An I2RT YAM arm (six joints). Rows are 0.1 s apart.
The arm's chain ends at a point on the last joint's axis. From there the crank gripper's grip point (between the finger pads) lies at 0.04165 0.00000 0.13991 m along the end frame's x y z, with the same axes.
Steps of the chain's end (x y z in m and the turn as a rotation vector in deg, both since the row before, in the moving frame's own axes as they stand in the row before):
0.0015, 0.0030, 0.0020, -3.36, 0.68, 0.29
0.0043, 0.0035, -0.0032, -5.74, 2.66, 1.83
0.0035, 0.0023, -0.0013, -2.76, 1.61, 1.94
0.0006, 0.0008, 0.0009, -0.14, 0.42, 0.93
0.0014, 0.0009, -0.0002, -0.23, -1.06, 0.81
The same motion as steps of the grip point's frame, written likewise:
0.0031, 0.0114, 0.0012, -3.36, 0.68, 0.29
0.0105, 0.0188, -0.0060, -5.74, 2.66, 1.83
0.0073, 0.0105, -0.0027, -2.76, 1.61, 1.94
0.0016, 0.0018, 0.0006, -0.14, 0.42, 0.93
-0.0012, 0.0020, 0.0005, -0.23, -1.06, 0.81

